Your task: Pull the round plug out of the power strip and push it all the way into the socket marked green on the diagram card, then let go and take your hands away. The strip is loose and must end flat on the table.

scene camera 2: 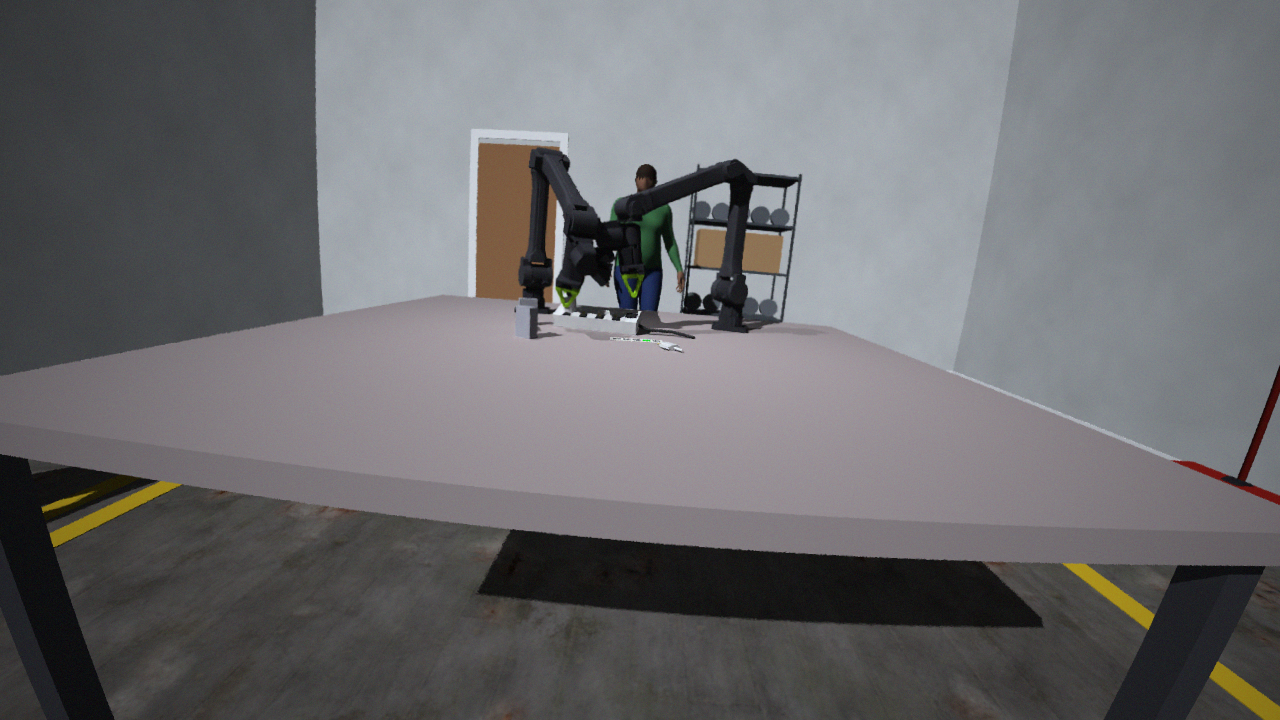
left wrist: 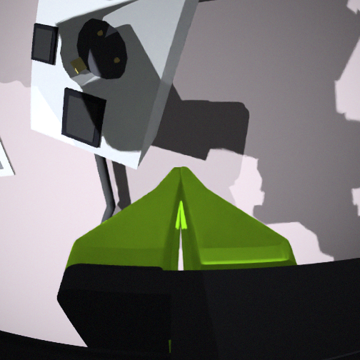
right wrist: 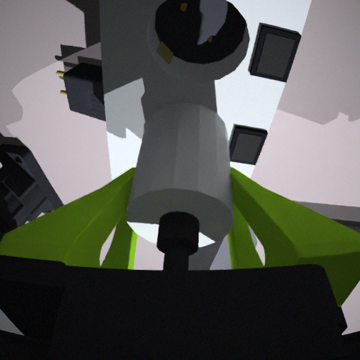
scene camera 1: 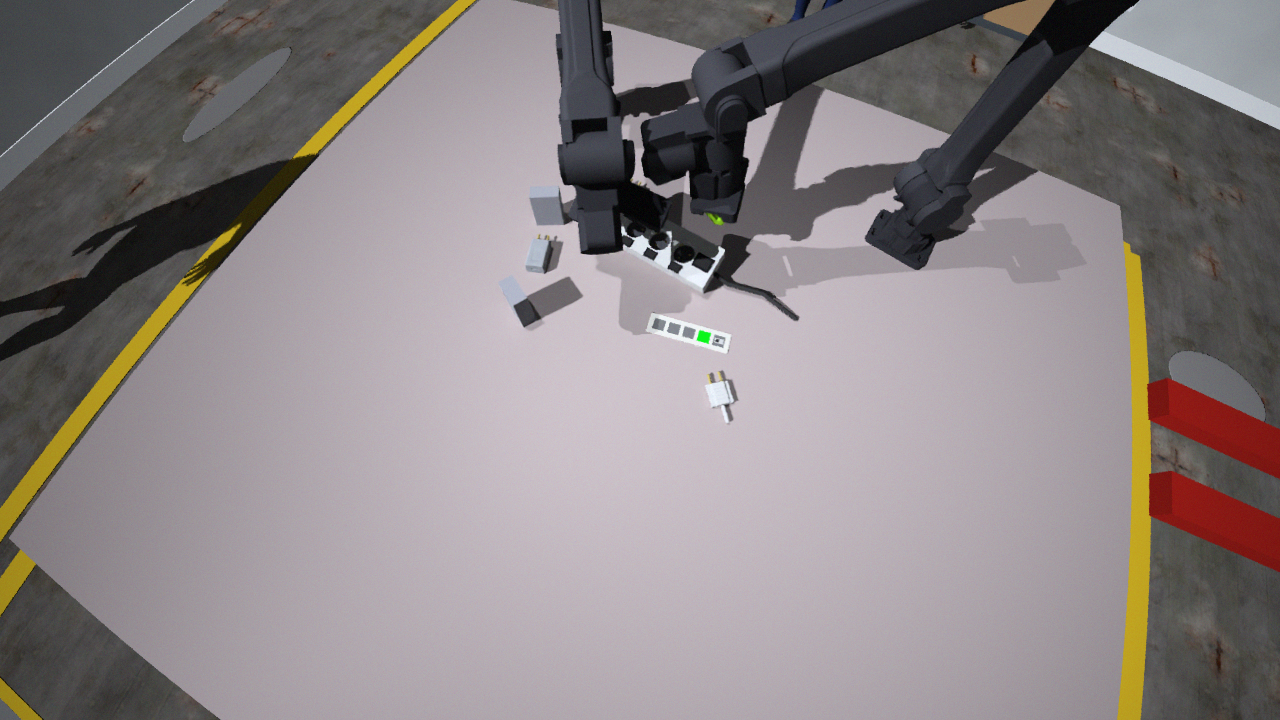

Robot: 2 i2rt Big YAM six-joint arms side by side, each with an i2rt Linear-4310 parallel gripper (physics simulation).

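Seen in the pictures: left gripper, fingertip midpoint: (scene camera 2: 633, 297) (scene camera 1: 718, 223); right gripper, fingertip midpoint: (scene camera 2: 567, 303); left arm's base, origin of the base link: (scene camera 2: 729, 329) (scene camera 1: 898, 241).
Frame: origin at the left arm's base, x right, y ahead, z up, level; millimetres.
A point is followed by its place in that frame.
Note:
The white power strip (scene camera 1: 689, 274) @(x 284, y 338, z 41 mm) (scene camera 2: 595, 325) @(x 371, y 342, z 17 mm) (left wrist: 47, 105) (right wrist: 240, 100) lies on the table, its cord leaving the lower right end in scene camera 1. My right gripper (scene camera 2: 566, 304) @(x 466, y 326, z 68 mm) (right wrist: 182, 179) is shut on the round plug (right wrist: 180, 150), grey with a black cord stub, over the strip. Its pins are hidden, so I cannot tell how deep it sits. My left gripper (scene camera 1: 715, 217) @(x 284, y 261, z 98 mm) (scene camera 2: 633, 291) @(x 284, y 261, z 98 mm) (left wrist: 180, 178) is shut and empty beside the strip's cord end. The diagram card (scene camera 1: 688, 332) @(x 234, y 411, z 2 mm) (scene camera 2: 626, 339) @(x 258, y 423, z 2 mm) shows green on the square next to its cord-marked right end.
In scene camera 1, a white two-pin plug (scene camera 1: 719, 392) @(x 137, y 476, z 14 mm) lies below the card. A grey block (scene camera 1: 546, 205) @(x 564, y 370, z 55 mm), a grey plug (scene camera 1: 537, 254) @(x 530, y 445, z 22 mm) and a dark-ended grey block (scene camera 1: 514, 292) @(x 480, y 544, z 76 mm) stand or lie left of the strip. A dark two-pin plug (right wrist: 85, 92) lies beside the strip. The cord (scene camera 1: 760, 293) @(x 169, y 282, z 16 mm) reaches right.

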